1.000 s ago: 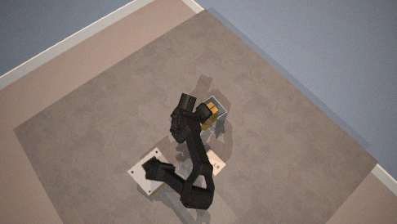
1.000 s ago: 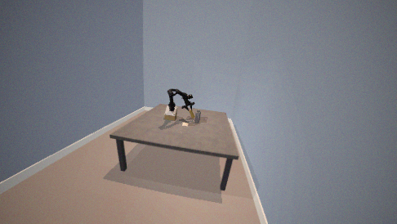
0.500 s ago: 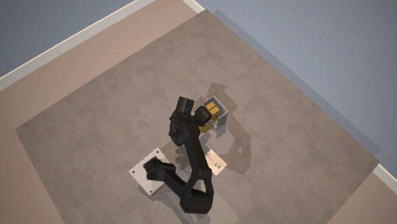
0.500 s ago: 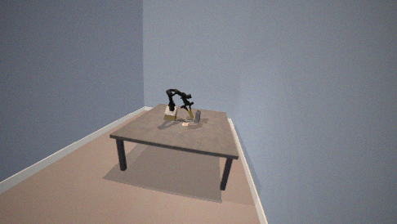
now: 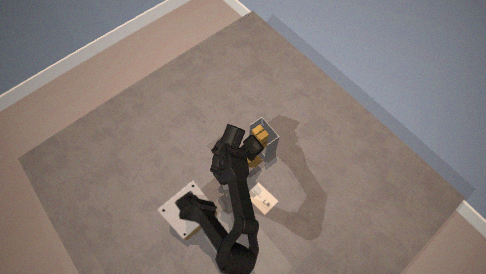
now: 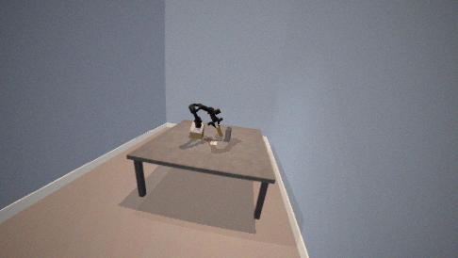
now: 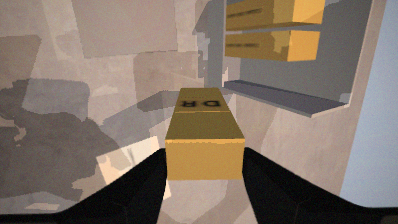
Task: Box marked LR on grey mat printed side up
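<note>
The grey mat is 120 mm to the left of my gripper tip and 150 mm below it.
</note>
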